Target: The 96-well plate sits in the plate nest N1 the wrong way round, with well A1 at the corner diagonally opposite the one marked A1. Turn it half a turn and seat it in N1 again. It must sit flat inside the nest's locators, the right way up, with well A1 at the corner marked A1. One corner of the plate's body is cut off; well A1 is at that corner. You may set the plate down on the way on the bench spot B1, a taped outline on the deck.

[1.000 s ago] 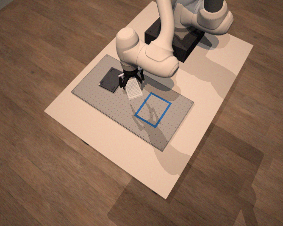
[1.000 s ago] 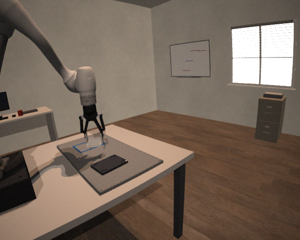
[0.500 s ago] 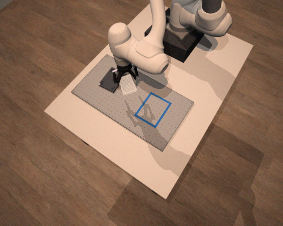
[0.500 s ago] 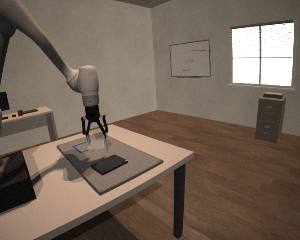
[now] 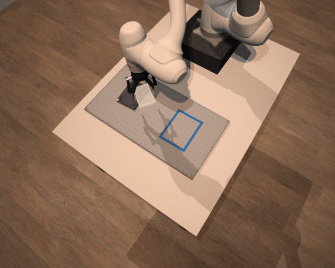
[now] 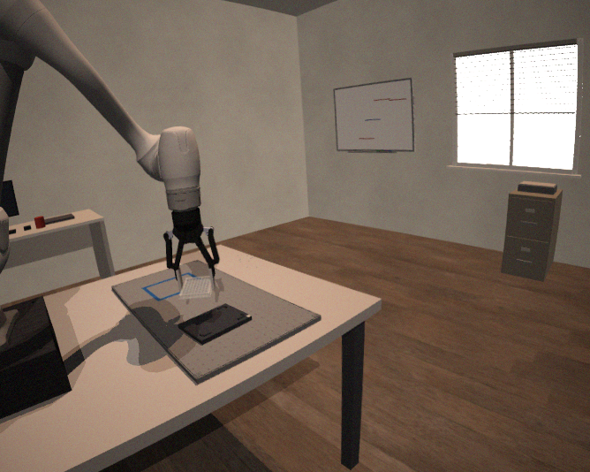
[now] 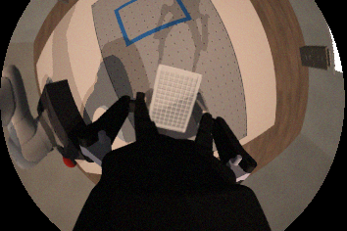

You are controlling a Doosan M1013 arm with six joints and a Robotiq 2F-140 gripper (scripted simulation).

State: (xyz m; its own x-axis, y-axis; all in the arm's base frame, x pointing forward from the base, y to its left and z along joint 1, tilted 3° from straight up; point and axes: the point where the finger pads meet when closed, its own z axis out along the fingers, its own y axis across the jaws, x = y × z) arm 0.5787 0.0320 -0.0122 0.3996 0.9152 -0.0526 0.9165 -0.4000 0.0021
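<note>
The dark plate nest N1 is 90 mm to the right of my hand, 90 mm below it and 10 mm ahead of it. From my hand the other things lie so: white 96-well plate (20 mm below).
</note>
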